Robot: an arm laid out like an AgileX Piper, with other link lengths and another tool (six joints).
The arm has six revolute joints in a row. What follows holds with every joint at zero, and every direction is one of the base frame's.
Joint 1 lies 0.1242 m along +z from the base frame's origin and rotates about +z.
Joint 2 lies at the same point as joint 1 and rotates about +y.
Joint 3 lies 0.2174 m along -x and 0.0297 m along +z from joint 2 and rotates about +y.
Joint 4 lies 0.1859 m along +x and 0.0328 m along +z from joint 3 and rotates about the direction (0.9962, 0, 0.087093).
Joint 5 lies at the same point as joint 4 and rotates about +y.
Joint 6 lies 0.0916 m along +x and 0.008 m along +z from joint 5 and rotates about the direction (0.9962, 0, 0.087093).
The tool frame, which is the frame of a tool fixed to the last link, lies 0.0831 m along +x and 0.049 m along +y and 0.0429 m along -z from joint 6; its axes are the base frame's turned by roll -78.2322, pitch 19.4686 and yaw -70.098 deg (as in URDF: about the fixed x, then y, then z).
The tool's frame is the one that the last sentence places.
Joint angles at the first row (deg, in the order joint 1, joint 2, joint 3, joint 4, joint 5, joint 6):
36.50, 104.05, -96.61, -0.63, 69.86, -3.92
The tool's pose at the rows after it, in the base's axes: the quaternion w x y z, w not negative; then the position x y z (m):
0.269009, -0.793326, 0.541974, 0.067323, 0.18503, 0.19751, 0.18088
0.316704, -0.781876, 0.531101, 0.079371, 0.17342, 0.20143, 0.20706
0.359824, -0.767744, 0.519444, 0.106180, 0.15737, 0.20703, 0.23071
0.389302, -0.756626, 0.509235, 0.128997, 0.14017, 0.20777, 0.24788
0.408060, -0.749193, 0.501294, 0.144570, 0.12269, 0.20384, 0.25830
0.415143, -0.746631, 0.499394, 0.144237, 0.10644, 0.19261, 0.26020
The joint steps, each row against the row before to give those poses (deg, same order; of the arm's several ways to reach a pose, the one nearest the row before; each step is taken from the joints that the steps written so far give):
0.00, -4.98, 0.17, 1.66, 0.27, 0.00
0.06, -5.16, 0.12, 3.17, 0.05, 0.05
0.00, -4.58, 0.52, 4.67, 0.00, 0.00
0.00, -4.50, 1.74, 3.71, 0.03, 0.02
0.05, -4.77, 3.10, 2.48, -0.11, 0.00
-0.01, -5.55, 4.75, 0.20, -0.07, 0.18

